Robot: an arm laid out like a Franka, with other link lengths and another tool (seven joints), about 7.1 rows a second.
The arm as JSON. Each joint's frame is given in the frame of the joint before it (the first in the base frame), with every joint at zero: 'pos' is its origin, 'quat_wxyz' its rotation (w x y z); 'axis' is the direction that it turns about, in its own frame. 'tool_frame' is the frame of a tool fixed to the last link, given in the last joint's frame.
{
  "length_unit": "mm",
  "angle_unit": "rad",
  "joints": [
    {
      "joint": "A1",
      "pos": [
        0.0,
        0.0,
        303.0
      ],
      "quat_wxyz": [
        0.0,
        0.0,
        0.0,
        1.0
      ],
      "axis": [
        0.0,
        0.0,
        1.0
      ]
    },
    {
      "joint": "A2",
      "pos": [
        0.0,
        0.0,
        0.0
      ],
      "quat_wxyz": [
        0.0,
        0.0,
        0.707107,
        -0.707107
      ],
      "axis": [
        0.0,
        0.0,
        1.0
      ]
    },
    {
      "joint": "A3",
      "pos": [
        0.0,
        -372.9,
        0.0
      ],
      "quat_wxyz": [
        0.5,
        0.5,
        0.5,
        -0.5
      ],
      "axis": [
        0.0,
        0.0,
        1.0
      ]
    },
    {
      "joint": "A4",
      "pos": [
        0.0,
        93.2,
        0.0
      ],
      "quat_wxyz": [
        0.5,
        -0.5,
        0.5,
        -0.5
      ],
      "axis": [
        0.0,
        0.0,
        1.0
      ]
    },
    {
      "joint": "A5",
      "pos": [
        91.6,
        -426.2,
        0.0
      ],
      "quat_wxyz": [
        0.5,
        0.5,
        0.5,
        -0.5
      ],
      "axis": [
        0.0,
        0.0,
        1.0
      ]
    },
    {
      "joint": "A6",
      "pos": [
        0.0,
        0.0,
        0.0
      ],
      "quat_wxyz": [
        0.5,
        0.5,
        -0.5,
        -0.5
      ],
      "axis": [
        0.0,
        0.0,
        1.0
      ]
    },
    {
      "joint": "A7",
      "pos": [
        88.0,
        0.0,
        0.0
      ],
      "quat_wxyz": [
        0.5,
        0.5,
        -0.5,
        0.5
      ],
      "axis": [
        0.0,
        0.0,
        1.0
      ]
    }
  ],
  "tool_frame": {
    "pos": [
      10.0,
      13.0,
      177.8
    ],
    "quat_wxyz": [
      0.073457,
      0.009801,
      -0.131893,
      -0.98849
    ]
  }
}
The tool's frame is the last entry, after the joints.
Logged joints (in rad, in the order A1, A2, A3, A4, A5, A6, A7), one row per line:
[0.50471 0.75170 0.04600 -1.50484 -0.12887 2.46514 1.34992]
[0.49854 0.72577 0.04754 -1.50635 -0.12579 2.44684 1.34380]
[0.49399 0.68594 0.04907 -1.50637 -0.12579 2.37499 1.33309]
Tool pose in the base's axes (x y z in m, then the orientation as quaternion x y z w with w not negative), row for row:
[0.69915 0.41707 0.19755 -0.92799 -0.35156 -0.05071 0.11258]
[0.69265 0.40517 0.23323 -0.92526 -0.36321 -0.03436 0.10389]
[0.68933 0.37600 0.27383 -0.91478 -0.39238 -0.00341 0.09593]
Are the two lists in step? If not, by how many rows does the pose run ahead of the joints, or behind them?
The pose runs 2 rows ahead of the joints: the pose in row i belongs to the joints in row i + 2.
